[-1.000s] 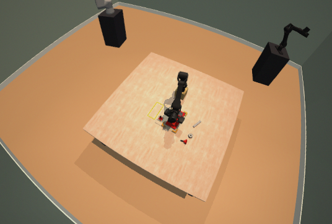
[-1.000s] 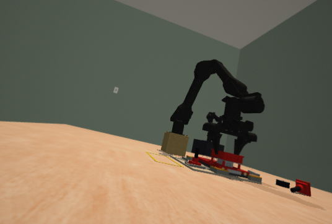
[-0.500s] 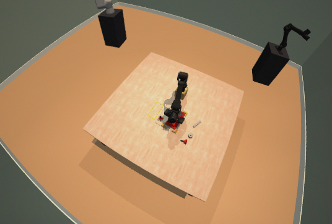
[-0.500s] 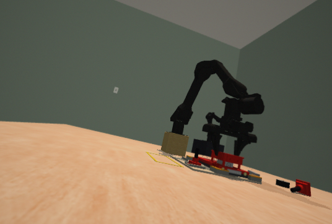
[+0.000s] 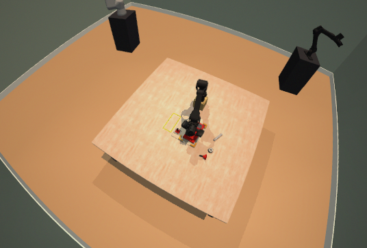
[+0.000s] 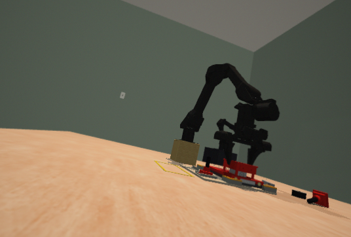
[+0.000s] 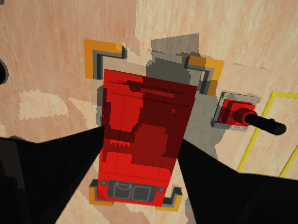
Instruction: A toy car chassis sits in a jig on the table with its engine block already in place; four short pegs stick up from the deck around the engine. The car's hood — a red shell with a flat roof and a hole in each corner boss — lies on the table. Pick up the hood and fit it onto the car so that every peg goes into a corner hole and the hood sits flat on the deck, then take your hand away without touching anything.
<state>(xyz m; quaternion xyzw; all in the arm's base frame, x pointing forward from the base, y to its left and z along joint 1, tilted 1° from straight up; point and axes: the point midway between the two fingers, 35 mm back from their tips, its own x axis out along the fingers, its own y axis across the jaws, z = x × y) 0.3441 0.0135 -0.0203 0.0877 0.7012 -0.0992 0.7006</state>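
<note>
Now: the red hood 10 mm above my gripper tip. From my gripper tip the other things lie so: grey rod (230 mm to the left, 60 mm behind, 40 mm below); then grey engine block (30 mm below, 10 mm to the left); then grey wheel (190 mm to the left, 80 mm ahead, 40 mm below).
</note>
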